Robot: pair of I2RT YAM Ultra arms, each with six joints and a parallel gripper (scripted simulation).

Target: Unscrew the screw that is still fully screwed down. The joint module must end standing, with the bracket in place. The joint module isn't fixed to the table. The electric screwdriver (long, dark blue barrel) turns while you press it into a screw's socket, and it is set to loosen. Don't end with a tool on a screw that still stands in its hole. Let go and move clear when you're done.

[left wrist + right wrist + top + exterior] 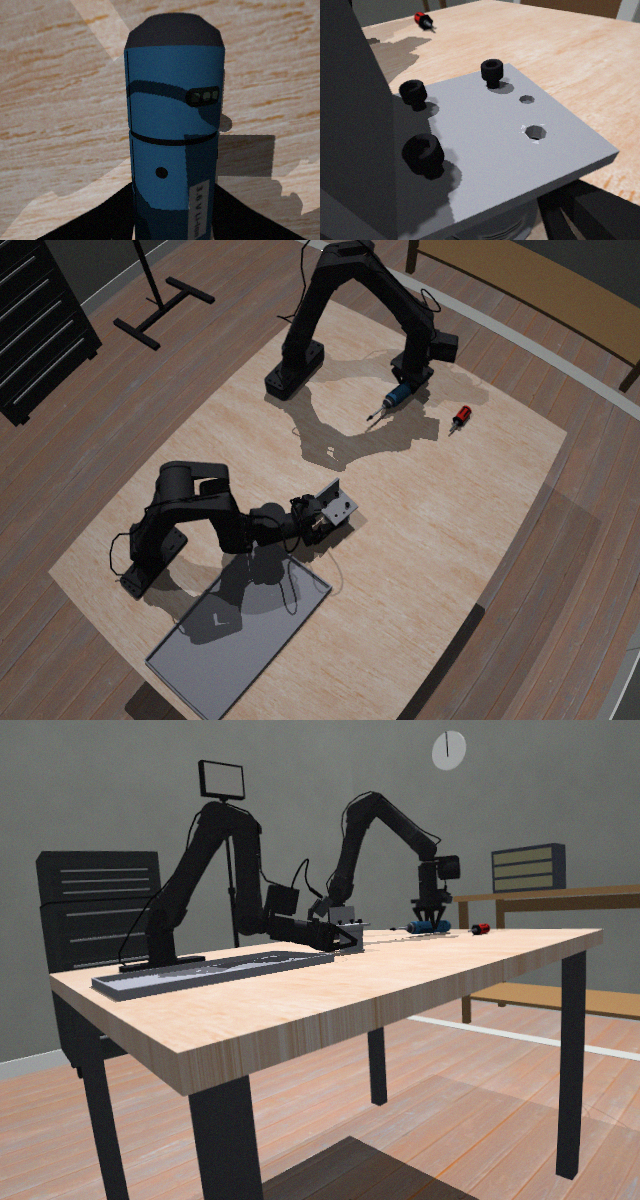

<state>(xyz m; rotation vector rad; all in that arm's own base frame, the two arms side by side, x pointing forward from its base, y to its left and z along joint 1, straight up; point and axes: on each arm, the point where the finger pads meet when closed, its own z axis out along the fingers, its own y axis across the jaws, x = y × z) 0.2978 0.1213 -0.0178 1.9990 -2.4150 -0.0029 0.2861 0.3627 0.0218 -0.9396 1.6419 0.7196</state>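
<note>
My right hand is 50 mm below the grey bracket. Round my right hand: shallow grey tray 350 mm to the right, 50 mm behind, 20 mm below; small red-handled screwdriver 410 mm to the left, 150 mm ahead, 10 mm below.
</note>
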